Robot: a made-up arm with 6 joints.
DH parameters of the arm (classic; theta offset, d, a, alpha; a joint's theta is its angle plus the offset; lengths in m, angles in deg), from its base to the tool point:
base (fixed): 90 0.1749 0 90
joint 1: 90 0.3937 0.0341 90
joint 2: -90 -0.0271 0.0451 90
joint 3: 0 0.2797 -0.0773 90
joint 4: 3.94 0 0.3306 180
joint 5: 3.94 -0.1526 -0.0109 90
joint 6: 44.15 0 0.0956 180
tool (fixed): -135.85 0.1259 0 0
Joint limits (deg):
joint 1: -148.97..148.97
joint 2: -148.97..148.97
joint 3: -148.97..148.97
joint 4: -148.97..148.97
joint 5: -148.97..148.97
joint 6: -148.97..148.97
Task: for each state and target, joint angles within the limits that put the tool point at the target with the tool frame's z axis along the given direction. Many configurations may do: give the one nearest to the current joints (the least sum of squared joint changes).
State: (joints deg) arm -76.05 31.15 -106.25 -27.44 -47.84 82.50
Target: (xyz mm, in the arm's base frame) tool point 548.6 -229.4 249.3 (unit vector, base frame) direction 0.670 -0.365 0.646
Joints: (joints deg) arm -40.79 28.58 -123.85 -21.91 -79.17 96.83
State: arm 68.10 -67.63 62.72 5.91 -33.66 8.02
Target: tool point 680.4 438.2 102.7 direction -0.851 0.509 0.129
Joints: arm 82.86 -76.74 15.90 24.58 -19.68 -1.26
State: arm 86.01 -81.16 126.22 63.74 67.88 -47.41
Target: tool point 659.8 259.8 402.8 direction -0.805 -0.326 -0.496
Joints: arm 114.07 -54.45 100.84 58.56 77.56 -23.66
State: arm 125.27 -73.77 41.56 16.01 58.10 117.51
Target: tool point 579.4 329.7 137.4 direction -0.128 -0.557 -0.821
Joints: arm 81.65 -62.14 70.18 -4.81 66.85 144.70
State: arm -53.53 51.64 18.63 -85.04 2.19 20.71
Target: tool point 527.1 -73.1 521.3 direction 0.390 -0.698 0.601
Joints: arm -79.95 33.71 47.77 -120.92 -15.38 0.62
